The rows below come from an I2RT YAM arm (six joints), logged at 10 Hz.
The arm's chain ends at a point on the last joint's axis. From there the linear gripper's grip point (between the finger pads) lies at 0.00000 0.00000 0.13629 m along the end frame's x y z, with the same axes.
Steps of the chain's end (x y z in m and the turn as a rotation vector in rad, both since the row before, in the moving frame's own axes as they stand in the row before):
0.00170, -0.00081, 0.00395, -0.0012, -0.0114, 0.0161
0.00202, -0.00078, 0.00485, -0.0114, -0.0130, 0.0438
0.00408, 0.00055, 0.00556, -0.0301, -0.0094, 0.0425
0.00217, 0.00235, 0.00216, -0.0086, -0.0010, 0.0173
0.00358, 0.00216, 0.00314, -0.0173, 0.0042, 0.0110
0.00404, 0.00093, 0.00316, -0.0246, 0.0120, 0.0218
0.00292, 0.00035, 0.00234, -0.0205, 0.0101, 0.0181
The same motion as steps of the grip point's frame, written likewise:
0.00015, -0.00066, 0.00394, -0.0012, -0.0114, 0.0161
0.00021, 0.00073, 0.00483, -0.0114, -0.0130, 0.0438
0.00271, 0.00462, 0.00549, -0.0301, -0.0094, 0.0425
0.00202, 0.00352, 0.00215, -0.0086, -0.0010, 0.0173
0.00414, 0.00452, 0.00312, -0.0173, 0.0042, 0.0110
0.00564, 0.00430, 0.00311, -0.0246, 0.0120, 0.0218
0.00427, 0.00316, 0.00230, -0.0205, 0.0101, 0.0181

